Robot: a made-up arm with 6 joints.
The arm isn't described. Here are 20 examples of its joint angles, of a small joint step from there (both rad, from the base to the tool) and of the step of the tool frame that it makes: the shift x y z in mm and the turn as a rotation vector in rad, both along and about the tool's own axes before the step.
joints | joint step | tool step
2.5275 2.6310 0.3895 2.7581 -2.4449 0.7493 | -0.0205 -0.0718 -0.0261 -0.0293 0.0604 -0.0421 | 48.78 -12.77 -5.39 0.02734 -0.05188 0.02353
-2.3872 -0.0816 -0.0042 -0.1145 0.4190 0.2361 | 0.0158 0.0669 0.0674 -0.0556 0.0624 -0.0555 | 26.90 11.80 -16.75 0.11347 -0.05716 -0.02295
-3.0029 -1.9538 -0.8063 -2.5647 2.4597 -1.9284 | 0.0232 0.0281 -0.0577 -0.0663 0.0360 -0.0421 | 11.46 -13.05 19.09 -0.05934 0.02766 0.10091
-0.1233 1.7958 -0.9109 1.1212 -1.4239 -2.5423 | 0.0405 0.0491 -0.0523 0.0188 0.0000 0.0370 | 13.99 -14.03 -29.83 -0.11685 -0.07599 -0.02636
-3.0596 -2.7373 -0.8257 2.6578 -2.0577 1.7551 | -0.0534 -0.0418 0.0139 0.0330 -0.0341 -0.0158 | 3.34 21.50 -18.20 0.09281 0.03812 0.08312
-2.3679 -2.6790 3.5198 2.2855 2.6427 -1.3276 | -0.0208 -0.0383 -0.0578 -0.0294 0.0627 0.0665 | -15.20 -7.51 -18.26 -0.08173 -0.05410 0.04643
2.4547 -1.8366 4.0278 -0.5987 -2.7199 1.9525 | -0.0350 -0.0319 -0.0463 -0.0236 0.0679 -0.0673 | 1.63 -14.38 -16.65 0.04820 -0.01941 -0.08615
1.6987 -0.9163 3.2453 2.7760 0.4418 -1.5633 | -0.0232 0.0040 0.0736 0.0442 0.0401 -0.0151 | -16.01 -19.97 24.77 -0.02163 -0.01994 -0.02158
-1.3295 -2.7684 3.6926 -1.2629 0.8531 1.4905 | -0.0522 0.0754 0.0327 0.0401 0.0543 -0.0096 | -9.70 -38.21 -2.27 -0.06511 -0.00844 -0.08895
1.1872 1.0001 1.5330 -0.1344 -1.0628 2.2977 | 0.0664 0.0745 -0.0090 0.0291 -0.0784 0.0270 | 71.46 -1.43 59.93 -0.06892 -0.13108 0.10817
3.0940 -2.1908 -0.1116 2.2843 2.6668 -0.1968 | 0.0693 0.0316 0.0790 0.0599 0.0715 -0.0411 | -33.21 18.81 34.61 0.03653 -0.01106 0.01278
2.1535 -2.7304 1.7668 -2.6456 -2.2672 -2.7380 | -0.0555 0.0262 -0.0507 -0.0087 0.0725 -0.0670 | -16.54 26.53 37.88 0.06695 0.15327 -0.02545
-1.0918 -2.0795 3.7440 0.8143 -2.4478 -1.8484 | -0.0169 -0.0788 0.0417 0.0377 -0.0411 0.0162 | -32.33 -1.52 30.13 0.07023 0.06398 0.01184
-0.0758 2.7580 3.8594 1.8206 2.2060 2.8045 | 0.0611 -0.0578 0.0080 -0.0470 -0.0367 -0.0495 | 0.36 24.63 9.16 -0.06676 -0.00929 0.04953
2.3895 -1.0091 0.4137 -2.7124 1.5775 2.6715 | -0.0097 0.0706 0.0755 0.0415 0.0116 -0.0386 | 13.79 20.24 23.25 0.04263 -0.01712 -0.04873
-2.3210 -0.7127 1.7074 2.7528 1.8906 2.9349 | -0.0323 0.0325 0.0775 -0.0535 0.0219 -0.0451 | 1.36 20.62 -11.01 -0.00410 -0.00503 0.01933
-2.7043 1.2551 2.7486 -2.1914 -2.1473 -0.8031 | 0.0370 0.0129 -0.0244 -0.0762 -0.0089 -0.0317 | 15.73 -18.32 19.01 -0.00388 0.07409 0.08454
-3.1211 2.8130 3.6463 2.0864 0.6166 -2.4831 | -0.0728 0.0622 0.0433 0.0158 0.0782 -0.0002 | -33.03 -13.88 -0.01 -0.02961 0.08116 -0.03176
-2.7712 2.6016 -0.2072 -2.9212 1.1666 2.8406 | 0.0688 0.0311 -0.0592 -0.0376 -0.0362 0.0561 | 44.94 -7.88 0.28 -0.00621 0.06232 -0.02019
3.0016 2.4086 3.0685 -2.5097 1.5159 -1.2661 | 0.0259 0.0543 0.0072 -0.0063 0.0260 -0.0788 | 5.14 20.17 36.07 0.03517 -0.03631 0.04385
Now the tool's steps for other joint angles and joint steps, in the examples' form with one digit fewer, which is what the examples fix.
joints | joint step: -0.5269 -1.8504 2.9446 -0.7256 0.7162 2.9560 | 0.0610 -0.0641 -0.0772 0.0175 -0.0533 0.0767
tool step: 37.3 17.2 -2.5 -0.1404 -0.0723 -0.0357
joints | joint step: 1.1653 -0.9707 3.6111 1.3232 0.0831 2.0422 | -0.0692 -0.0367 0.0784 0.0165 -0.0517 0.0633
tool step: 5.3 -11.8 -51.3 -0.0171 0.0900 0.0717
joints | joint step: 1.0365 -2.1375 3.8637 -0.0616 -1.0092 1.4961 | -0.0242 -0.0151 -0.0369 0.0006 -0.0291 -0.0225
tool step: 14.8 5.5 -3.1 0.0467 0.0115 0.0486
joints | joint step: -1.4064 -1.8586 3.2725 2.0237 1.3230 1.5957 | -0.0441 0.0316 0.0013 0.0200 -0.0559 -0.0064
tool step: 10.8 -14.8 5.7 0.0455 0.0090 0.0581
